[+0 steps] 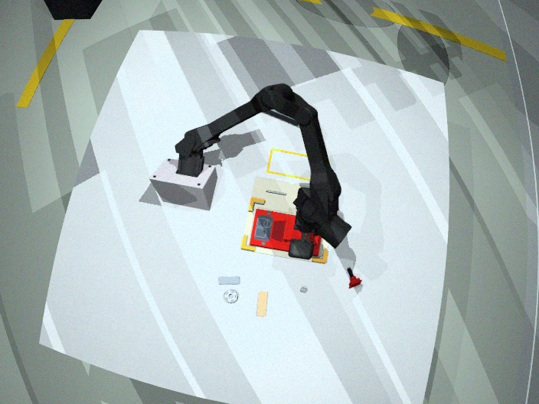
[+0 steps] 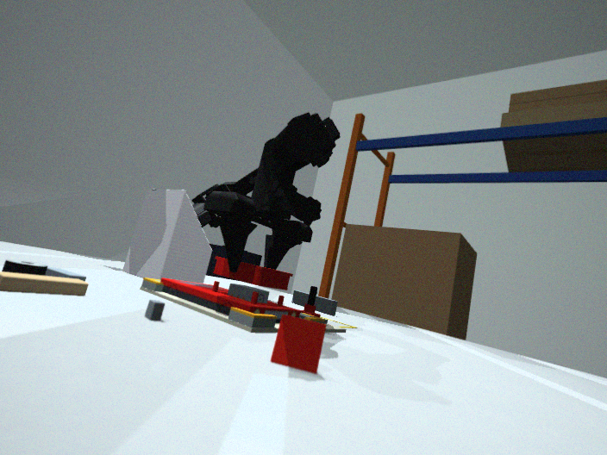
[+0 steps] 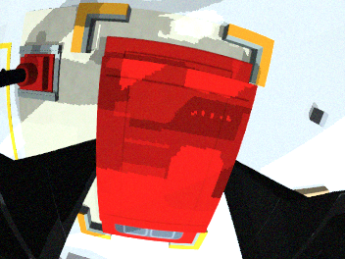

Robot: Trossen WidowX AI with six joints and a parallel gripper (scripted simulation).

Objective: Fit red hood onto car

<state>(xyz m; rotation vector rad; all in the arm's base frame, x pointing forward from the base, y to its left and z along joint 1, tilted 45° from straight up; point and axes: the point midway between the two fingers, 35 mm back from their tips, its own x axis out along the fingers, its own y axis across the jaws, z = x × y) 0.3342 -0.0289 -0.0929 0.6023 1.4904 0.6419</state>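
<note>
Right now the grey engine block is 30 mm below my gripper tip. Round my gripper tip: red hood: 10 mm above; wooden block: 220 mm to the right, 70 mm behind, 50 mm below.
</note>
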